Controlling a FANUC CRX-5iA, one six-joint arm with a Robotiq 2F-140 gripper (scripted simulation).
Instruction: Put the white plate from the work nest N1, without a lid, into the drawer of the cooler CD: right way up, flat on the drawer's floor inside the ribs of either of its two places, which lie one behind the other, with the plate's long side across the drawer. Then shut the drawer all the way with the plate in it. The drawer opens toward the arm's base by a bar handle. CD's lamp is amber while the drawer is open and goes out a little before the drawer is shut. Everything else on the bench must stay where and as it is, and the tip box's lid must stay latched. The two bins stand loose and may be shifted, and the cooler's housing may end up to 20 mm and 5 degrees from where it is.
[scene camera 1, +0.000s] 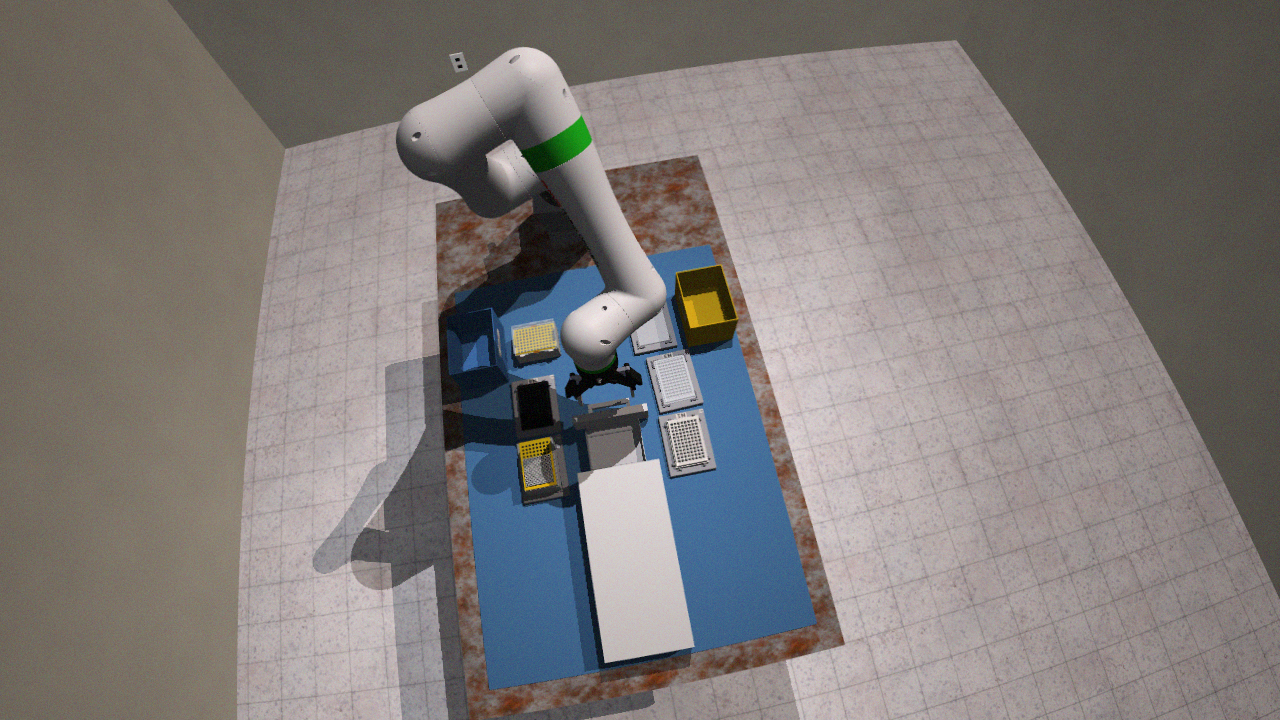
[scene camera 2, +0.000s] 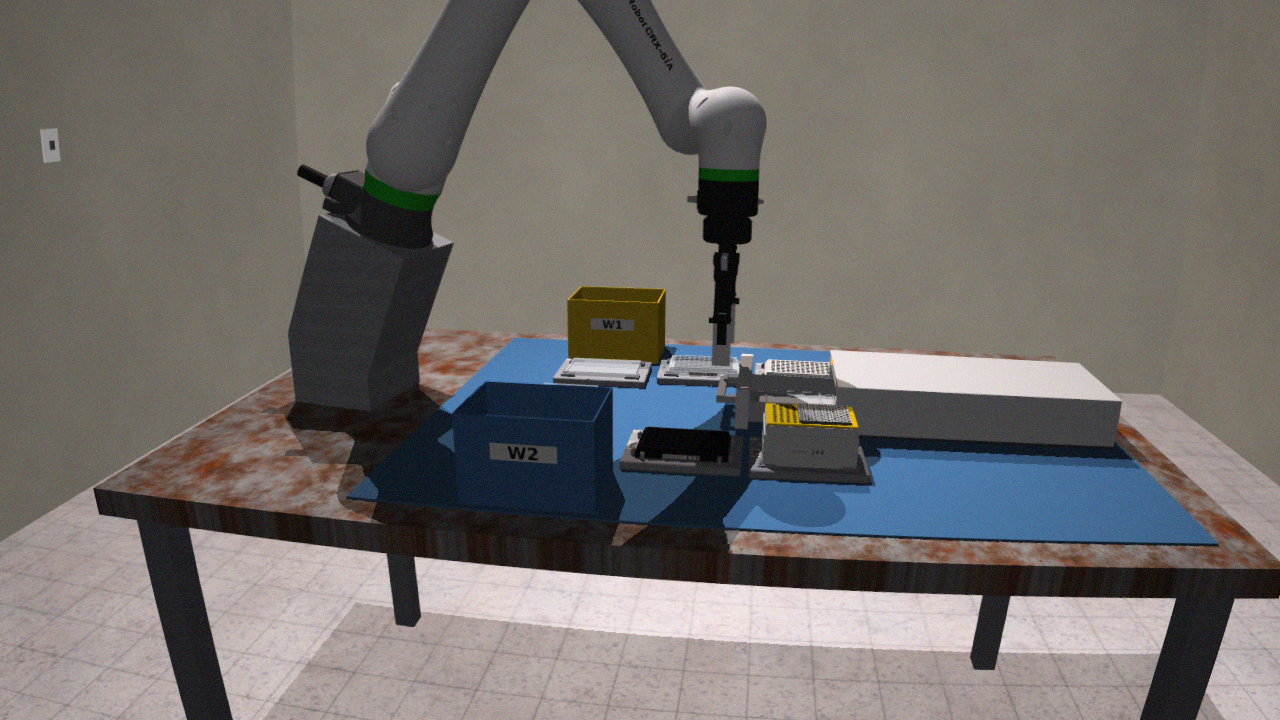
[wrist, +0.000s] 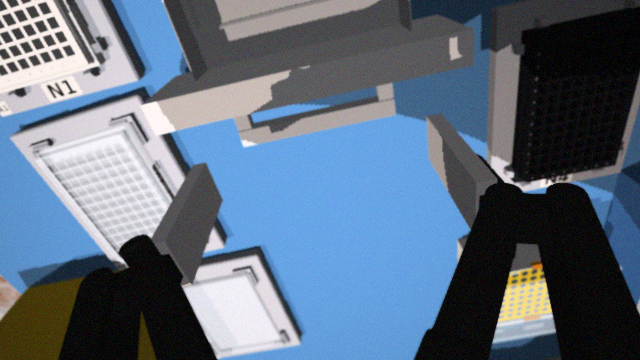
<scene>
my gripper: scene camera 1 606, 396; scene camera 2; wrist
black plate: scene camera 1 537, 403; scene camera 2; wrist
tip box: scene camera 1 540, 468; scene camera 2 805, 435; not seen in the wrist view (out of frame)
same spot on black plate: (wrist: 589, 52) = (scene camera 2: 714, 441)
same spot on my gripper: (scene camera 2: 723, 334) = (wrist: 493, 170)
</scene>
